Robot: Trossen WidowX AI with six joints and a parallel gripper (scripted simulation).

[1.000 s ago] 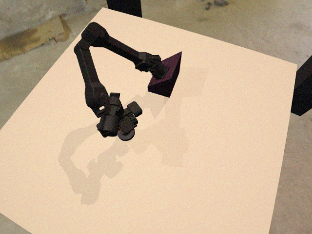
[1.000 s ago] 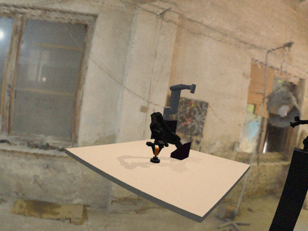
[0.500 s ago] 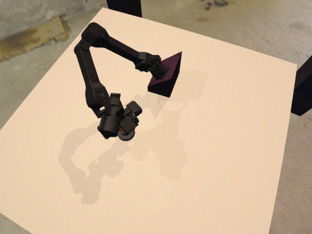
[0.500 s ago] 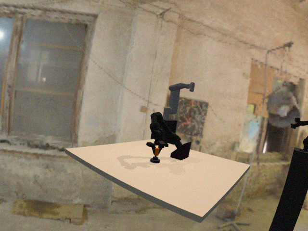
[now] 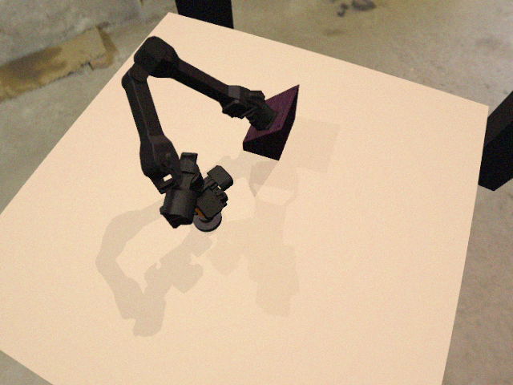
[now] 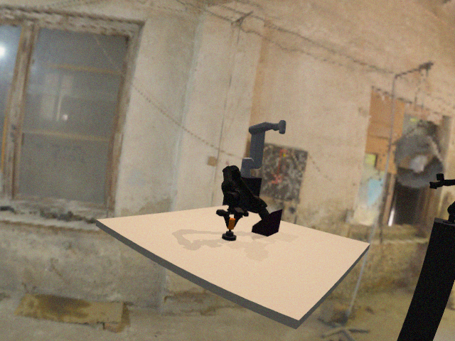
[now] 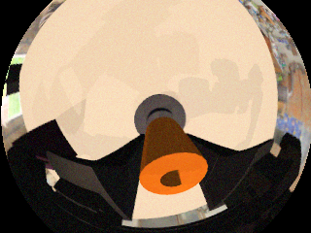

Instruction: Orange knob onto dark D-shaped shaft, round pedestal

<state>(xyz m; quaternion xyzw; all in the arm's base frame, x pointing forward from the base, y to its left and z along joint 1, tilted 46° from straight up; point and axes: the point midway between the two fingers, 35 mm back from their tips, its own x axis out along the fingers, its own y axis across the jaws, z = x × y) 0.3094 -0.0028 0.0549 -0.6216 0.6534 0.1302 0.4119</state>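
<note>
My gripper tip is now 2 cm below the orange knob. Round my gripper tip: round pedestal 4 cm below.
</note>
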